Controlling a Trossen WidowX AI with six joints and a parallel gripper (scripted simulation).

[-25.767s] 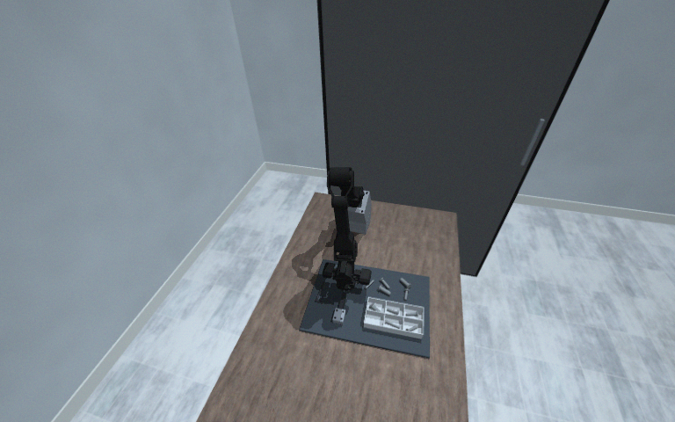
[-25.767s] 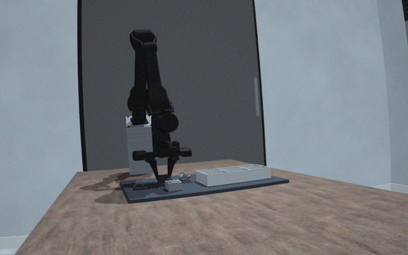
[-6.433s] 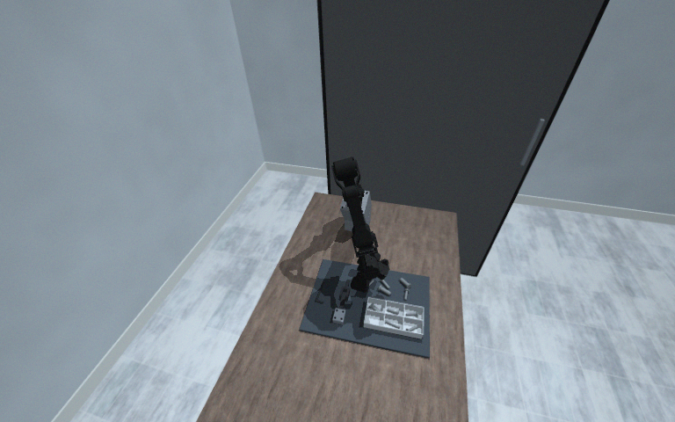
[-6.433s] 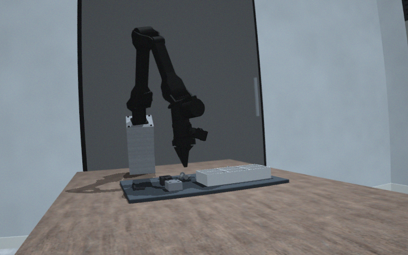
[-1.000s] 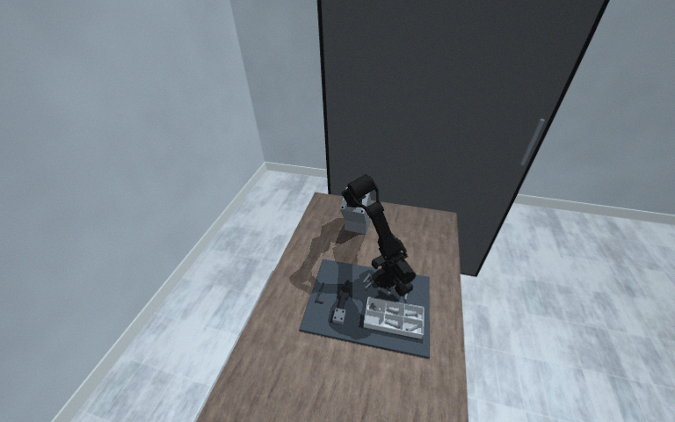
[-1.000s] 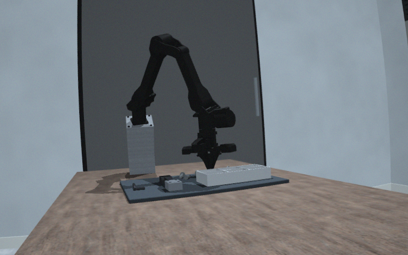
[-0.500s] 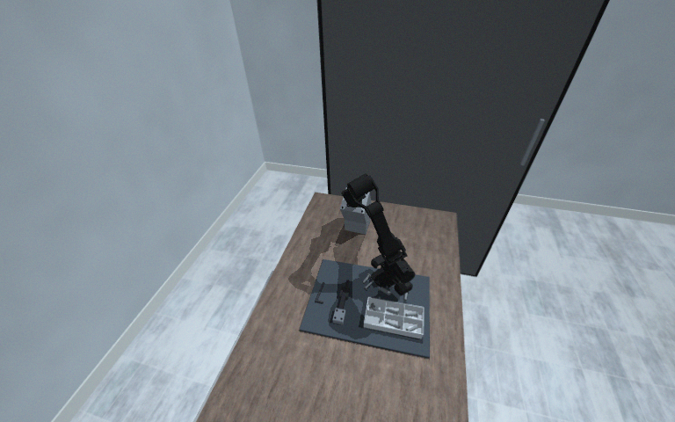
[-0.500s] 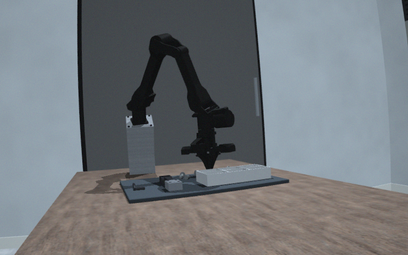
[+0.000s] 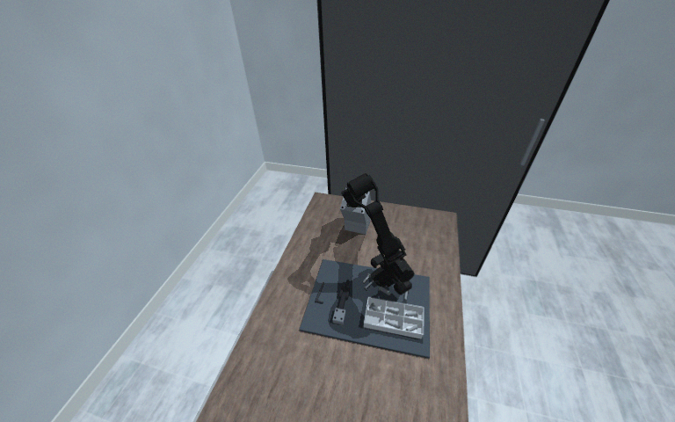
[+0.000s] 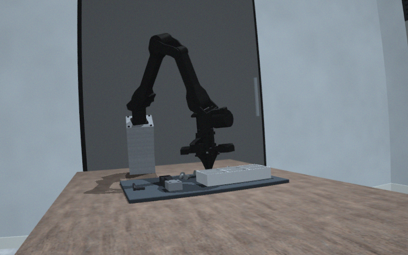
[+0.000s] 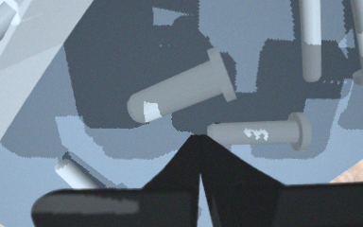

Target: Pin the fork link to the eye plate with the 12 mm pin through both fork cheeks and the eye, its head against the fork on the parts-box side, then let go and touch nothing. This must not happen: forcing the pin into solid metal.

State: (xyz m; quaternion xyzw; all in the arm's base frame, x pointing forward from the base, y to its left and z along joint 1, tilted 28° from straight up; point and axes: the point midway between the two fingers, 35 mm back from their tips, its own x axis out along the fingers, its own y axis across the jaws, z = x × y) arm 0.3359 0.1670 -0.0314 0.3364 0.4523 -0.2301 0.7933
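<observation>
Right now my hand is 20 mm past the pale grey pin, 20 mm to the left of it and 30 mm above it. The rest, counted from my hand: dark eye plate (80 mm ahead, 180 mm to the right, 30 mm below); dark mat (80 mm ahead, 80 mm to the right, 50 mm below); white parts box (140 mm ahead, 20 mm to the left, 30 mm below).
</observation>
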